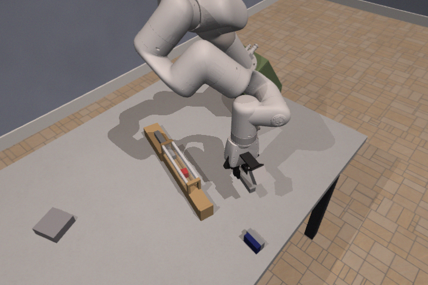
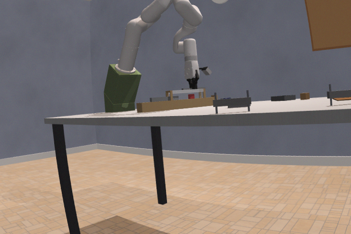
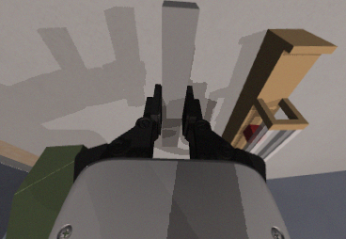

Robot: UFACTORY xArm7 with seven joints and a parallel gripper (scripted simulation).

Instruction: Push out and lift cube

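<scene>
Right now the wooden channel is 180 mm to the right of my hand, 120 mm ahead of it and 50 mm below it. The rest, counted from my hand: brown cube (640 mm ahead, 140 mm to the left, 90 mm below); flat grey block (520 mm ahead, 270 mm to the right, 90 mm below); blue block (170 mm to the left, 100 mm ahead, 90 mm below).
</scene>
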